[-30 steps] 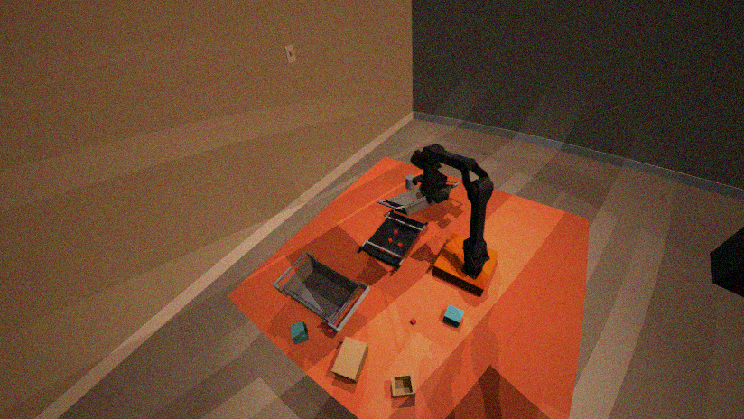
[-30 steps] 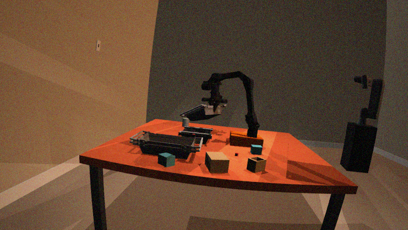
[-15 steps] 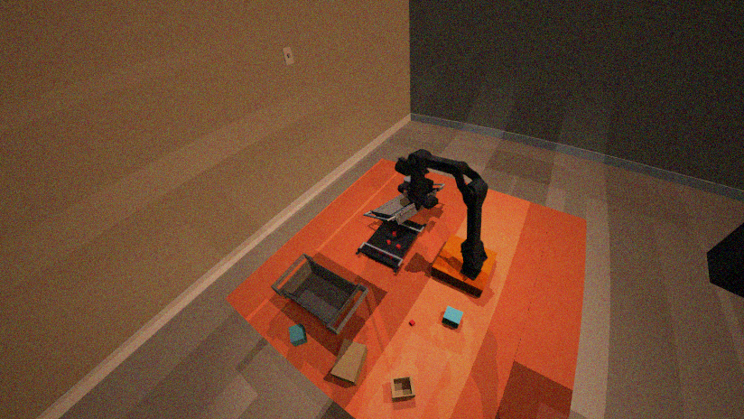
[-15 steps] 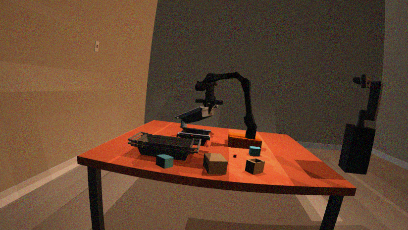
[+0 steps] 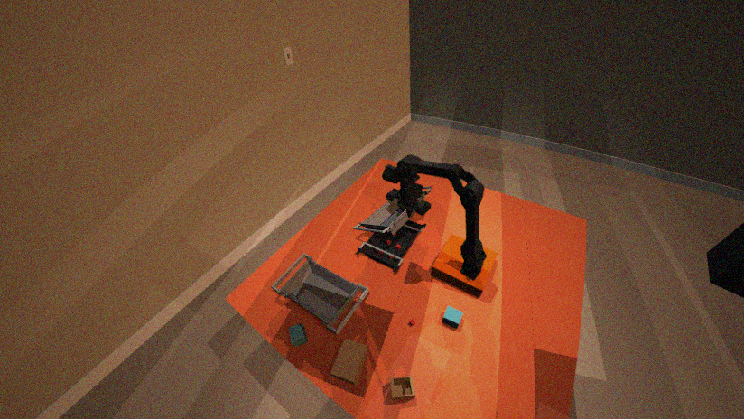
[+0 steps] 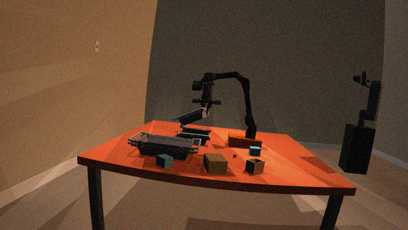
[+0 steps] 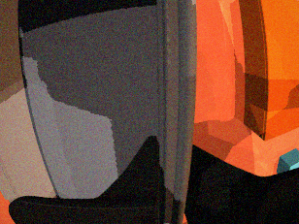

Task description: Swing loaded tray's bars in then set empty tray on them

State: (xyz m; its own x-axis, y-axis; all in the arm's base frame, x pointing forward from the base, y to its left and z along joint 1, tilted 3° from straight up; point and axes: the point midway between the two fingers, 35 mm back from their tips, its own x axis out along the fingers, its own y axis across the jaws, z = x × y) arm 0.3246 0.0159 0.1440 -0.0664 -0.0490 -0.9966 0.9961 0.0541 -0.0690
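Right now my gripper tip is 80 mm short of the grey tray. Also, from my gripper tip: open box 380 mm behind, 490 mm to the left, 160 mm below.
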